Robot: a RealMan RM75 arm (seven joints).
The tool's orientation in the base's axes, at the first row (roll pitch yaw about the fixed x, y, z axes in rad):
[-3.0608, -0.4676, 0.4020]
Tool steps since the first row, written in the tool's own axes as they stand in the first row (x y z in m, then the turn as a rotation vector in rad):
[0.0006, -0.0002, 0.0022, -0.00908, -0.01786, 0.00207]
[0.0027, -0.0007, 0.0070, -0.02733, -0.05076, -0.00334]
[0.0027, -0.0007, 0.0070, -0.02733, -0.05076, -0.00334]
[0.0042, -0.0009, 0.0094, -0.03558, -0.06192, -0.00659]
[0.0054, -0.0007, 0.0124, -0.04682, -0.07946, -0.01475]
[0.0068, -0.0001, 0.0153, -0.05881, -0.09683, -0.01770]
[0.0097, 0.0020, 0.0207, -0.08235, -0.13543, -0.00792]
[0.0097, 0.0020, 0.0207, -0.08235, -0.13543, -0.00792]
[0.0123, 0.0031, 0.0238, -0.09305, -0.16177, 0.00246]
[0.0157, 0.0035, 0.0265, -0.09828, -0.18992, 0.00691]
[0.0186, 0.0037, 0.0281, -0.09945, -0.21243, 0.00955]
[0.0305, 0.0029, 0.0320, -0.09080, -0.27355, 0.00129]
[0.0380, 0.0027, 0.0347, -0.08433, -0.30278, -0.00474]
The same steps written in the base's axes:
[0.0012, 0.0009, -0.0017, -0.01423, 0.01347, -0.00465]
[0.0046, 0.0033, -0.0050, -0.04522, 0.03546, -0.00569]
[0.0046, 0.0033, -0.0050, -0.04522, 0.03546, -0.00569]
[0.0067, 0.0046, -0.0064, -0.05797, 0.04184, -0.00571]
[0.0089, 0.0056, -0.0085, -0.07774, 0.05172, -0.00226]
[0.0114, 0.0063, -0.0105, -0.09607, 0.06248, -0.00378]
[0.0167, 0.0068, -0.0142, -0.12802, 0.09156, -0.02032]
[0.0167, 0.0068, -0.0142, -0.12802, 0.09156, -0.02032]
[0.0205, 0.0074, -0.0159, -0.14400, 0.11420, -0.03248]
[0.0245, 0.0089, -0.0168, -0.15852, 0.13891, -0.03677]
[0.0276, 0.0102, -0.0169, -0.16801, 0.15949, -0.03802]
[0.0385, 0.0160, -0.0149, -0.18994, 0.21564, -0.02237]
[0.0456, 0.0195, -0.0139, -0.19930, 0.24279, -0.01198]

